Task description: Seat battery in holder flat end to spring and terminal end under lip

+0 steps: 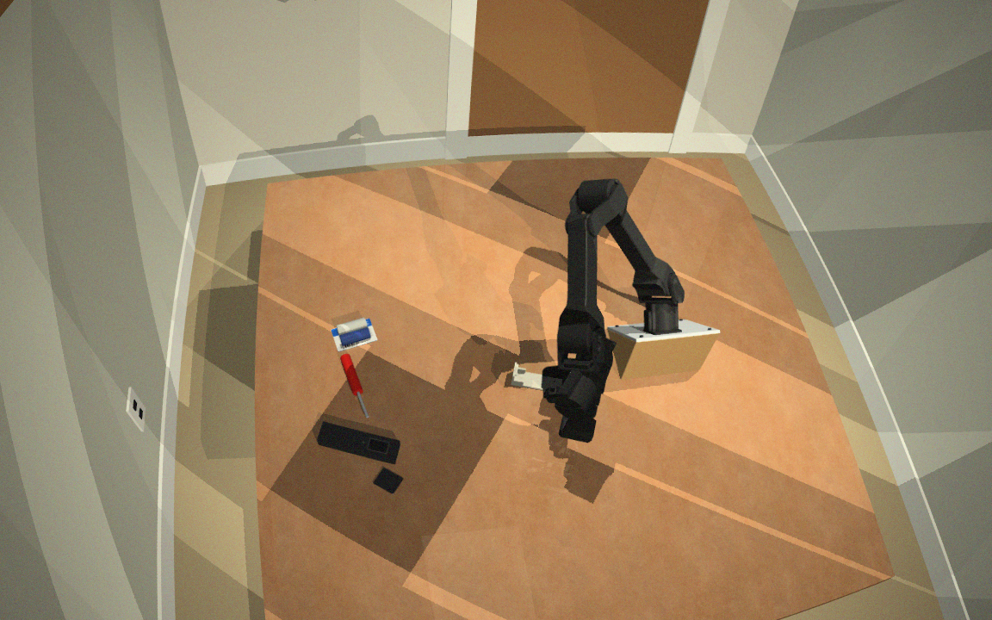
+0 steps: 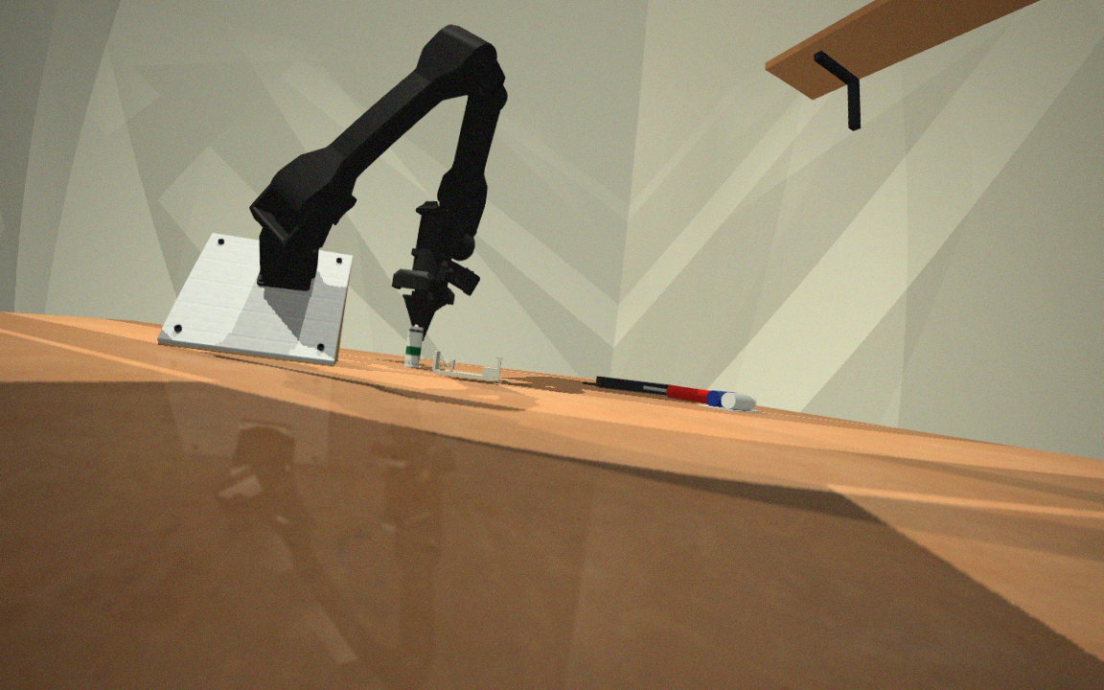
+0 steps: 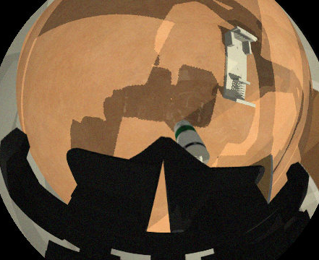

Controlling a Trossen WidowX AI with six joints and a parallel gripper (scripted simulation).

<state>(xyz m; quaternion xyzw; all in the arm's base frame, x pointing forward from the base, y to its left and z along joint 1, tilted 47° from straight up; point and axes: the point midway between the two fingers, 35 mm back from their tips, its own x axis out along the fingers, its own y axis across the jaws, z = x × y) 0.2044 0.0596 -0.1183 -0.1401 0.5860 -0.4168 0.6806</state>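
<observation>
My gripper tip is now 2 cm to the left of the battery, 1 cm past it and 1 cm above it. From my gripper tip the other things lie so: red-handled screwdriver 42 cm ahead, 13 cm to the right, 3 cm below; small black square 38 cm ahead, 7 cm to the left, 4 cm below; black remote 43 cm ahead, 3 cm below, 1 cm to the right.
</observation>
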